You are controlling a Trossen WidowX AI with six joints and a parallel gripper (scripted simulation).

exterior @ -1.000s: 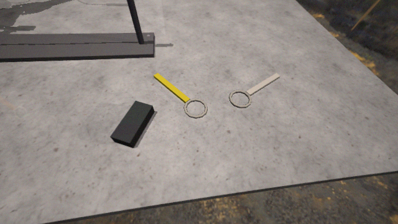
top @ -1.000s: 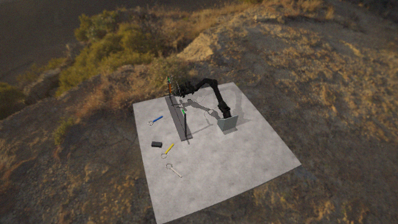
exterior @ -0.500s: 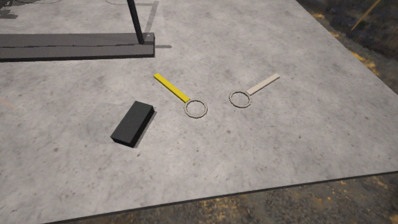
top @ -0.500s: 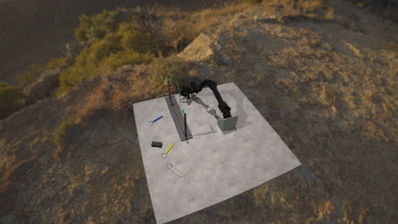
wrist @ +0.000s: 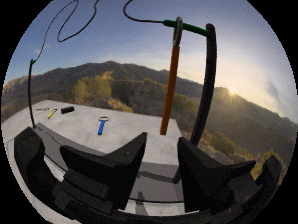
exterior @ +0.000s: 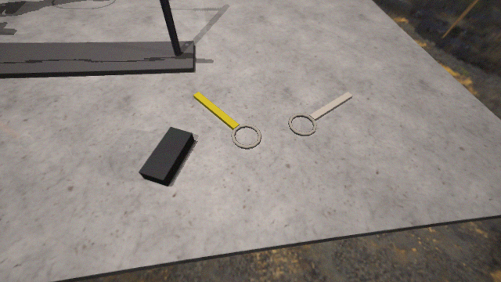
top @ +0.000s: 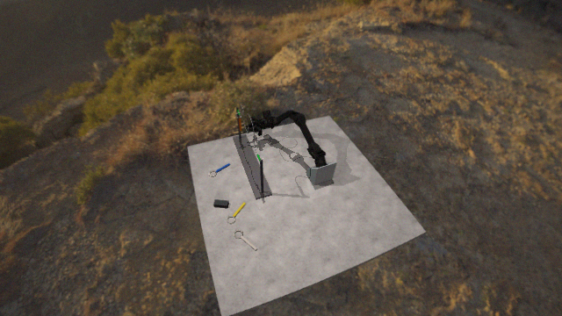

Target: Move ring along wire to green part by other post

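The orange-handled ring is 4 cm ahead of my gripper tip and 9 cm above it. Also, from my gripper tip: black block (31 cm ahead, 53 cm to the left, 14 cm below); then blue-handled ring (28 cm ahead, 24 cm to the left, 14 cm below); then yellow-handled ring (24 cm ahead, 63 cm to the left, 14 cm below).
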